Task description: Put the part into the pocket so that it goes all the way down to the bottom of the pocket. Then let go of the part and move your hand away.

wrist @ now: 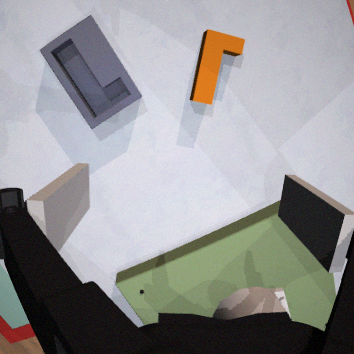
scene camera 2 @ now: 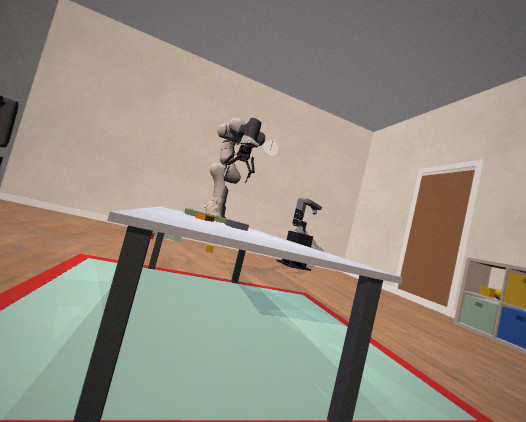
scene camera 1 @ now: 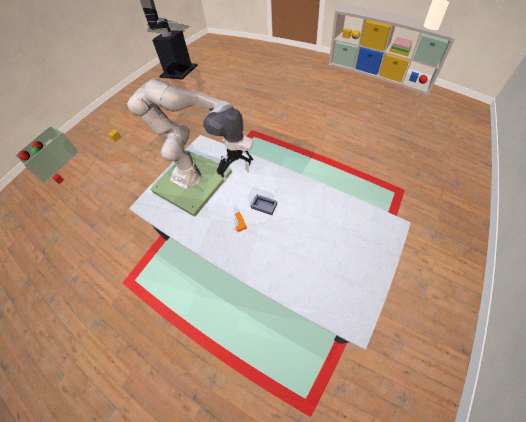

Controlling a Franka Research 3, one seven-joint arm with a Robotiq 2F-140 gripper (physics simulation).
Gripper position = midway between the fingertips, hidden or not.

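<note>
Orange L-shaped block [wrist: 213, 43] resting on the table. Dark grey pocket block [wrist: 82, 59] visible too. My gripper [wrist: 187, 190] open, holding nothing.
</note>
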